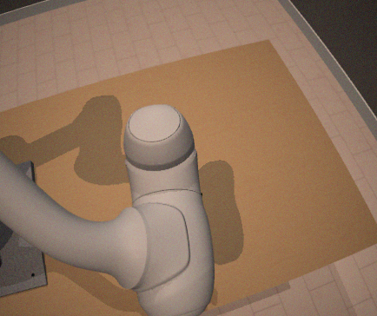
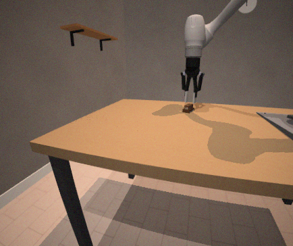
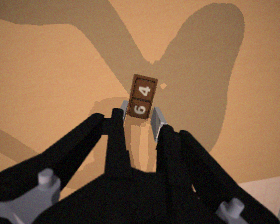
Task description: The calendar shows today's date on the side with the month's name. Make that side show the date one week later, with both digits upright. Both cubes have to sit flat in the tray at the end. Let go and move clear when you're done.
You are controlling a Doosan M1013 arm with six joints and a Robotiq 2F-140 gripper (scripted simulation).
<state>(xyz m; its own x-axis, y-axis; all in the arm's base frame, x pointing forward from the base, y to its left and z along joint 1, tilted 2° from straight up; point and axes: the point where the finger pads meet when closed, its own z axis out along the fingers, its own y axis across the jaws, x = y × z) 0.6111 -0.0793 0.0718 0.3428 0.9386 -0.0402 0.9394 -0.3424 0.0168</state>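
The cube is 60 mm below my hand. Round my hand: tray 70 mm below, 20 mm to the left.
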